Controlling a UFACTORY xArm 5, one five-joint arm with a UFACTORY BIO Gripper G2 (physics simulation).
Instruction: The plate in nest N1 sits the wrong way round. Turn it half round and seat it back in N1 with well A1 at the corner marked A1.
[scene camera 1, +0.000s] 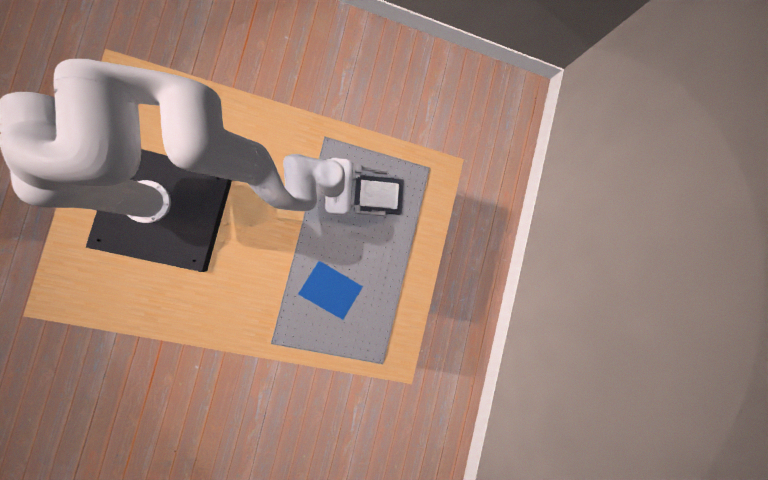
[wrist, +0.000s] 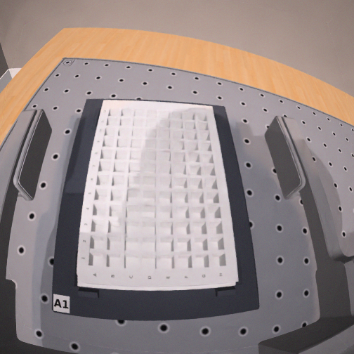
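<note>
The white well plate (scene camera 1: 378, 194) (wrist: 156, 195) lies inside the dark frame of nest N1 (scene camera 1: 400, 196) (wrist: 175, 306). In the wrist view its letters A to H run along the near edge and its numbers rise from 1 at the near left, so well A1 is at the near left corner. The label A1 (wrist: 61, 303) is on the nest's near left corner, beside that well. The plate looks level within the frame. My gripper (scene camera 1: 371, 193) (wrist: 159, 157) is open, with one finger on each side of the nest, both apart from the plate.
A blue rectangle (scene camera 1: 330, 290) lies askew on the grey perforated board (scene camera 1: 339, 332) (wrist: 280, 310). The board lies on the wooden table (scene camera 1: 249, 305) (wrist: 165, 42). The arm's black base plate (scene camera 1: 186, 237) is at the table's left in the scene view.
</note>
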